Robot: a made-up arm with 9 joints. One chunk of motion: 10 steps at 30 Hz.
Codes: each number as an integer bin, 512 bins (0 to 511) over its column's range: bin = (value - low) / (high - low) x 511, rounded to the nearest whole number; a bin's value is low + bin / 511 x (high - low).
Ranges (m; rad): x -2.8..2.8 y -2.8..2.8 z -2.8..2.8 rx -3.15..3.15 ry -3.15..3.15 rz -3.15..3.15
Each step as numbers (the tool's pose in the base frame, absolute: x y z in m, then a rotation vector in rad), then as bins.
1 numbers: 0.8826 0.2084 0.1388 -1.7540 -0.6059 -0.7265
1 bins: 336 275 268 113 206 197
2 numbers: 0.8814 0.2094 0.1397 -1.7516 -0.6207 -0.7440
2 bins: 336 275 268 113 205 195
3 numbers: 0.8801 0.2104 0.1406 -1.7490 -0.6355 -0.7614
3 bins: 336 275 268 114 204 194
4 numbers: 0.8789 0.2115 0.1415 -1.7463 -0.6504 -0.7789
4 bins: 336 275 268 114 203 192
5 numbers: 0.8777 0.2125 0.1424 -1.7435 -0.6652 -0.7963
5 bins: 336 275 268 114 202 191
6 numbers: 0.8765 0.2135 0.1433 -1.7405 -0.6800 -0.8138
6 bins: 335 275 269 114 200 189
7 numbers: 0.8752 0.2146 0.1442 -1.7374 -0.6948 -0.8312
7 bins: 335 275 269 115 199 188
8 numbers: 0.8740 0.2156 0.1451 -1.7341 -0.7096 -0.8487
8 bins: 335 275 269 115 198 187
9 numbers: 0.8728 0.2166 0.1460 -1.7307 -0.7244 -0.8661
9 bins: 335 275 269 115 197 185
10 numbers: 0.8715 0.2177 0.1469 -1.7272 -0.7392 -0.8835
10 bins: 335 275 269 115 196 184
